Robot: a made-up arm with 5 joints. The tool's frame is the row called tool. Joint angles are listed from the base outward. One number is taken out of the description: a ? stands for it. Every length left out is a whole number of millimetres.
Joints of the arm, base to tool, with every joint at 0 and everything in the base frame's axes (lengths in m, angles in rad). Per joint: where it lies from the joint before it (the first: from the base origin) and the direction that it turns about. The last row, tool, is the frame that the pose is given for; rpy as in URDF.
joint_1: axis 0 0 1 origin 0 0 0.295
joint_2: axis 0 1 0 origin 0 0 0
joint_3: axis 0 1 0 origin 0.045 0 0.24
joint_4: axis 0 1 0 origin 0.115 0 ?
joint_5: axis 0 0 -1 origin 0.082 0 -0.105
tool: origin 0 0 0 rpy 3.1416 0 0
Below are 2 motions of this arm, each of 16 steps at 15 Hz.
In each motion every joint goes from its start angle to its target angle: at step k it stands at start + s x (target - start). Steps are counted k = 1, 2, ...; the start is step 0. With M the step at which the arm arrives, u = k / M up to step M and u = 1 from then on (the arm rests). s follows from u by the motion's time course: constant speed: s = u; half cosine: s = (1 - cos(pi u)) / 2; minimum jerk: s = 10 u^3 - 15 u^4 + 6 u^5.
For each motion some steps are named. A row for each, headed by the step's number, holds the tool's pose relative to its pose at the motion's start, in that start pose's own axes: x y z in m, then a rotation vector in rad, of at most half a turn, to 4 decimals.
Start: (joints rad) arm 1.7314 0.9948 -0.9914 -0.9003 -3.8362
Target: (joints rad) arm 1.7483 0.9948 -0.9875 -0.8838 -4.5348
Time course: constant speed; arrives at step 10
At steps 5, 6, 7, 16:
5: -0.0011 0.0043 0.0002 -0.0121 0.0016 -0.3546
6: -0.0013 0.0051 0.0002 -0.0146 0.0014 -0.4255
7: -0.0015 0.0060 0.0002 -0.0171 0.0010 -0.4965
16: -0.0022 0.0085 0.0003 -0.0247 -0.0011 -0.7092

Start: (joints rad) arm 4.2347 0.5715 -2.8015 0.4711 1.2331
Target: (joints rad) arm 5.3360 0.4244 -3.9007 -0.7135 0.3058
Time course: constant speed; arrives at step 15
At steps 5, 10, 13, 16:
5: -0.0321 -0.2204 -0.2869 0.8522 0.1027 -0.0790
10: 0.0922 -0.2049 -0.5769 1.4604 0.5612 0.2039
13: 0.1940 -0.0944 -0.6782 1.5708 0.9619 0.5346
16: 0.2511 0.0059 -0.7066 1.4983 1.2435 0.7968

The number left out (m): -0.509
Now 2 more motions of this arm.
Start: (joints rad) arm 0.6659 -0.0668 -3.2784 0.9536 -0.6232
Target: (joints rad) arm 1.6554 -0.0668 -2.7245 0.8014 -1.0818
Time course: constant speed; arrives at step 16
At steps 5, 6, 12, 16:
5: -0.0603 -0.0158 0.0918 0.2519 0.0481 0.0702
6: -0.0689 -0.0260 0.1086 0.3033 0.0646 0.0813
12: -0.0867 -0.1238 0.1837 0.6086 0.2138 0.1308
16: -0.0634 -0.2083 0.1984 0.7992 0.3627 0.1502

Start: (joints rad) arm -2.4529 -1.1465 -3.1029 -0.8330 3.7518
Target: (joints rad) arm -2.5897 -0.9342 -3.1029 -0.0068 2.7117
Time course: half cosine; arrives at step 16
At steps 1, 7, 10, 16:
1: 0.0024 -0.0004 -0.0002 0.0047 0.0089 -0.0095
7: 0.1032 -0.0191 -0.0218 0.1134 0.4089 -0.4035
10: 0.1779 -0.0337 -0.0547 0.0861 0.7341 -0.6858
16: 0.2533 -0.0492 -0.1062 -0.0498 1.0922 -0.9611

